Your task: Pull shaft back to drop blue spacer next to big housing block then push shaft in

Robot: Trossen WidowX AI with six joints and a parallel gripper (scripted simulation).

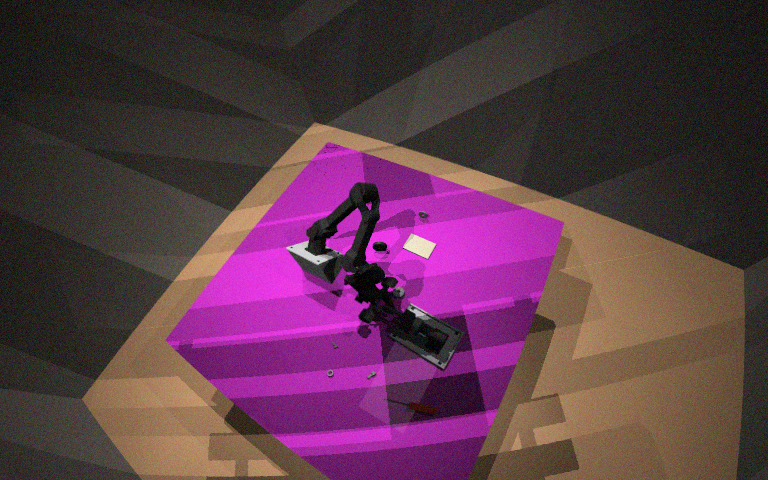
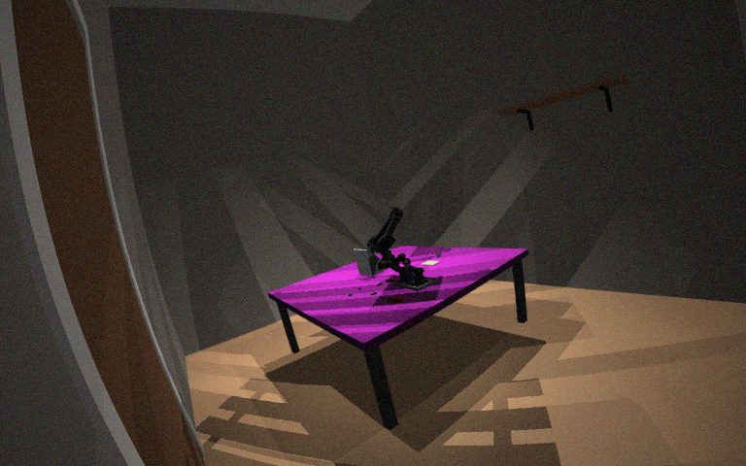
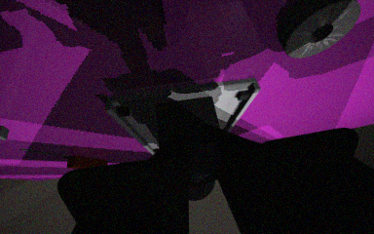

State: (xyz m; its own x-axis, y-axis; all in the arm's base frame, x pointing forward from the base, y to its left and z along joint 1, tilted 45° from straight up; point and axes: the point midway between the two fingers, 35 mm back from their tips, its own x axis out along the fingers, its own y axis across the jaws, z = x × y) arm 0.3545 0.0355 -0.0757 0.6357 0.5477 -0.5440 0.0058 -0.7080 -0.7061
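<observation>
The dark shaft is 4 cm ahead of my gripper tip and 3 cm above it. From my gripper tip the other things lie so: black disc 22 cm behind, 21 cm to the left, 2 cm below; grey ring 9 cm to the left, 5 cm below, 4 cm behind; blue spacer 11 cm ahead, 2 cm below.
</observation>
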